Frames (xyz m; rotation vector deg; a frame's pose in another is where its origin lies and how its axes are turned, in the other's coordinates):
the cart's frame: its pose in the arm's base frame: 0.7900 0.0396 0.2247 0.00 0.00 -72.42
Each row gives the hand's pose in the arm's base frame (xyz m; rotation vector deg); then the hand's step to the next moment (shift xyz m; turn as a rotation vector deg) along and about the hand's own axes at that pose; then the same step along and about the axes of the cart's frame.
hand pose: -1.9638 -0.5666 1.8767 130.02 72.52 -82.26
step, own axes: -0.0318 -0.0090 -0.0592 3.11 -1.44 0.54
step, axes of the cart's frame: -0.0106 0.0317 0.0590 -2.51 -0.11 -2.39
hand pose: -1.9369 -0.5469 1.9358 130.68 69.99 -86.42
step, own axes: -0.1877 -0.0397 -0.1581 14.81 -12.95 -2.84
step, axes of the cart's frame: 0.0101 0.0523 0.2428 -18.59 1.14 -6.96
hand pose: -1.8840 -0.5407 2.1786 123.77 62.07 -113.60
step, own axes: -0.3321 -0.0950 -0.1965 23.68 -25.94 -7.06
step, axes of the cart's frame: 0.0375 0.1346 0.3720 -34.70 3.03 -8.39
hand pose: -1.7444 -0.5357 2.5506 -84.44 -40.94 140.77
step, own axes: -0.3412 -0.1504 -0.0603 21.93 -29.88 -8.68
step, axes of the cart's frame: 0.0493 0.2010 0.3160 -37.18 5.84 -5.72
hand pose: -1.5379 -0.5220 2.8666 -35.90 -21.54 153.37
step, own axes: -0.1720 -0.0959 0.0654 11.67 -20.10 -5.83
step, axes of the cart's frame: 0.0374 0.1354 0.1527 -23.04 6.00 -2.69
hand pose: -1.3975 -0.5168 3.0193 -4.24 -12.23 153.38
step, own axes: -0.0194 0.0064 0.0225 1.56 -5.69 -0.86
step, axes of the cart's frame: 0.0204 0.0068 0.0215 -5.23 2.86 0.05
